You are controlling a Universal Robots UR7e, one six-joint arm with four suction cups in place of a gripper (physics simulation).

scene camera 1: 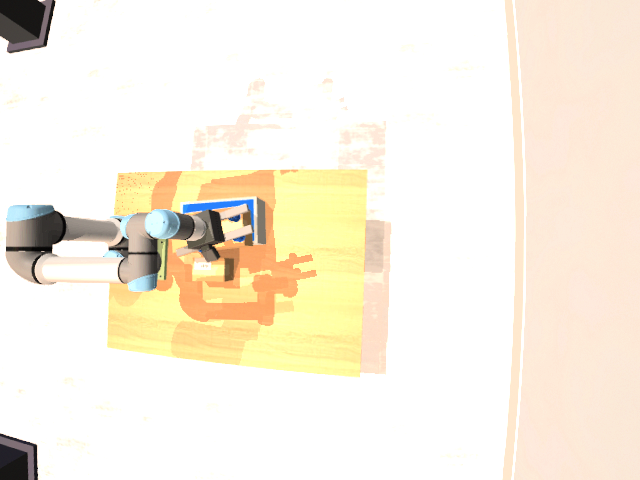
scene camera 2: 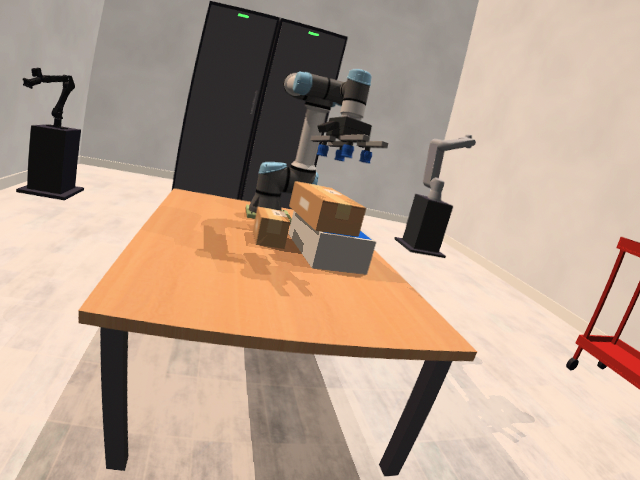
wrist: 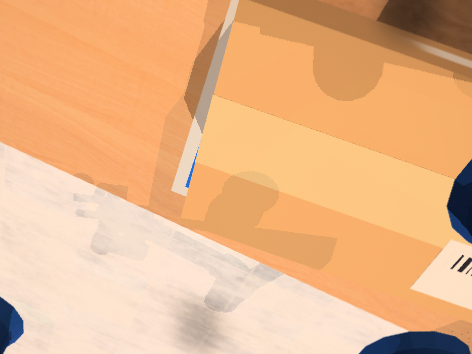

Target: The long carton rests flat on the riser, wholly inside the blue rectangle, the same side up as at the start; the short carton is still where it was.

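Observation:
The long carton lies flat on the grey riser, label up in the wrist view, slightly turned. The blue rectangle shows along the far long side and the right end in scene camera 1; none shows on the short carton's side. The short carton stands on the table beside the riser. My gripper hangs above the long carton, its blue cups apart from it, suction off and holding nothing. Part of the long carton is hidden by the gripper in scene camera 1.
The table carries the arm's green base plate. Black cabinets stand behind. Two other arms stand on black pedestals. A red cart stands at the right.

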